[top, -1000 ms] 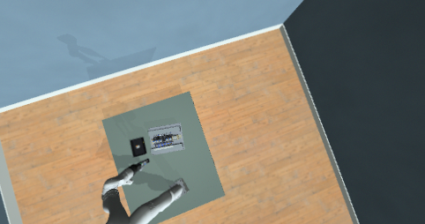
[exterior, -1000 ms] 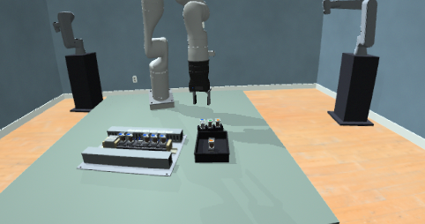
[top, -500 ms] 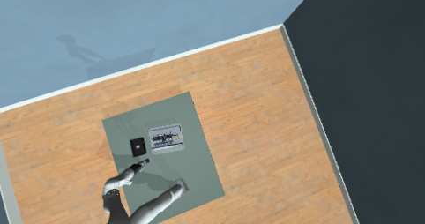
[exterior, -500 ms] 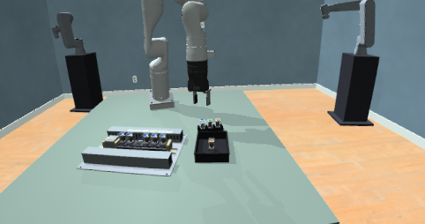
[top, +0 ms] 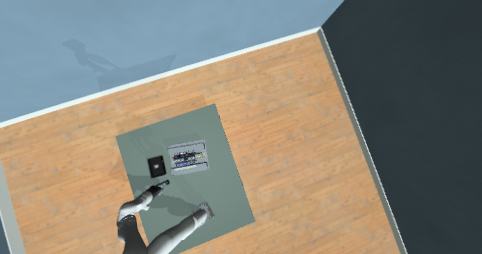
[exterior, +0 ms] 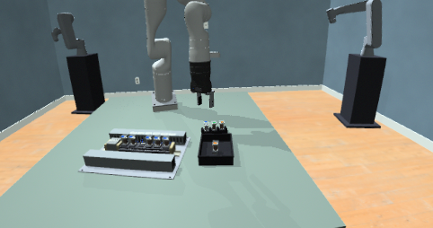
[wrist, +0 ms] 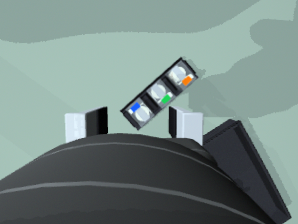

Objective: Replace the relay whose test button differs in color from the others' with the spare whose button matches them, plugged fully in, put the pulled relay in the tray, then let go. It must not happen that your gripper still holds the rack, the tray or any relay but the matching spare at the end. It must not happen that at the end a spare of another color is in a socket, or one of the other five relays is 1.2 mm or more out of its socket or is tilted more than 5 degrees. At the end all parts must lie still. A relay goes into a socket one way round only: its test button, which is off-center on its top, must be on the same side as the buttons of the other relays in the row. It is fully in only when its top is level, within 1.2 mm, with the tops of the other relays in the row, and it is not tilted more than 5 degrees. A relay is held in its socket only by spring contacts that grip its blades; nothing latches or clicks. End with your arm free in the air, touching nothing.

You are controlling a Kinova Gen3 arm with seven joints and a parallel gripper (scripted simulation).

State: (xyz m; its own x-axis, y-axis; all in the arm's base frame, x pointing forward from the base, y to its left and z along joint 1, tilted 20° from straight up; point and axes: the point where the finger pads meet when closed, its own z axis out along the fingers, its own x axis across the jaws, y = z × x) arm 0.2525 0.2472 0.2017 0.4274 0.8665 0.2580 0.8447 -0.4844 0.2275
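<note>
The small black stand is 13 cm below my hand, 3 cm to the left of it and 1 cm behind it. The rest, counted from my hand: black tray 15 cm ahead, 12 cm below, 6 cm to the left.
</note>
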